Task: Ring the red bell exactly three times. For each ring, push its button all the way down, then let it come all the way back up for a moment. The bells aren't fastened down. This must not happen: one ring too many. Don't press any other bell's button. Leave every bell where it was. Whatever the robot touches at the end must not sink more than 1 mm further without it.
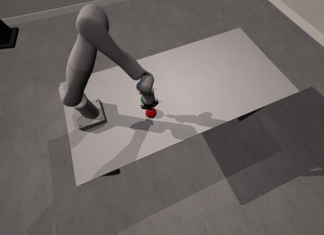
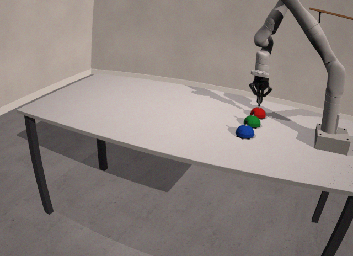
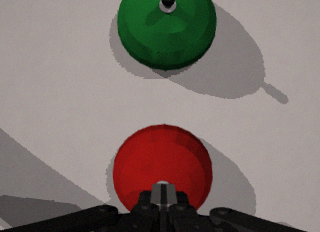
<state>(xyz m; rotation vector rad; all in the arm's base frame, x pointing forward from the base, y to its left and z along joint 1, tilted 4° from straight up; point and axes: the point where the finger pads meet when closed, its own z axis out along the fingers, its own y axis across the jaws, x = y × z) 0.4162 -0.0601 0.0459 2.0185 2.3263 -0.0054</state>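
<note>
Now: hand 50 mm above the red bell. Also, from my hand: blue bell (260 mm to the left, 50 mm below, 40 mm behind); green bell (130 mm to the left, 50 mm below, 20 mm behind).
</note>
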